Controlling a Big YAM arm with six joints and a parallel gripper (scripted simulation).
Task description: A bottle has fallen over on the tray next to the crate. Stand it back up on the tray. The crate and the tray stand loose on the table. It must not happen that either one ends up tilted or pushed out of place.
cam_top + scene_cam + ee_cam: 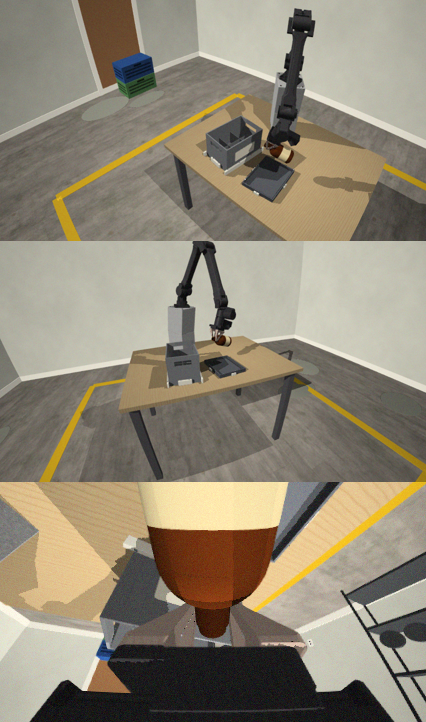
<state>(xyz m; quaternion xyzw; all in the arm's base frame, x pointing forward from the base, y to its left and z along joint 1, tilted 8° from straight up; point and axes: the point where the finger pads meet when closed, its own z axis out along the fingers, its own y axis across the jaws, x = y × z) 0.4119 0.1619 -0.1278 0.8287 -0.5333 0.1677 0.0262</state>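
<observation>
The brown bottle lies 2 cm behind my hand, 5 cm to the left of it and 2 cm below it. Round my hand: dark tray (2 cm ahead, 5 cm to the left, 19 cm below); then grey crate (1 cm ahead, 23 cm to the right, 11 cm below).
</observation>
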